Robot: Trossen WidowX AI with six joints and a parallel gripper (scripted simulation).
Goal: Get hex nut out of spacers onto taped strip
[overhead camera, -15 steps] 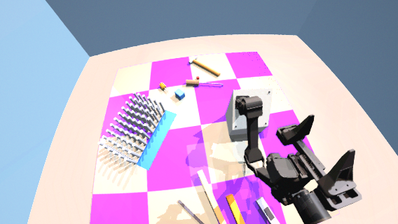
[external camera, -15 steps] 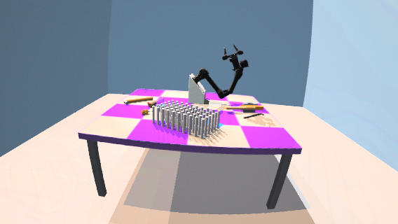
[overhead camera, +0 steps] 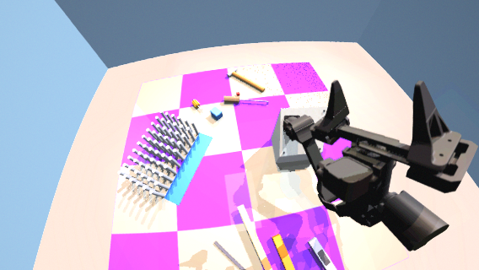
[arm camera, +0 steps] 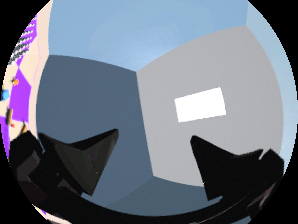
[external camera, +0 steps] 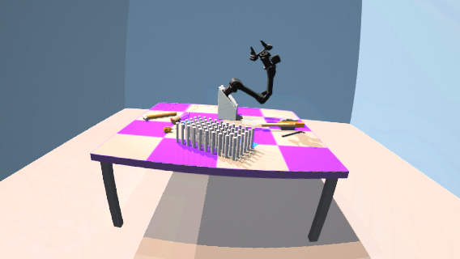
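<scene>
Now: gripper tip 70 mm short of the hook tool, 480 mm to the left of it and 570 mm above it. From my gripper tip the other things lie so: blue cube: 260 mm ahead, 400 mm to the right, 570 mm below; blue taped strip: 390 mm ahead, 110 mm to the right, 590 mm below; bar: 20 mm behind, 310 mm to the left, 570 mm below.
</scene>
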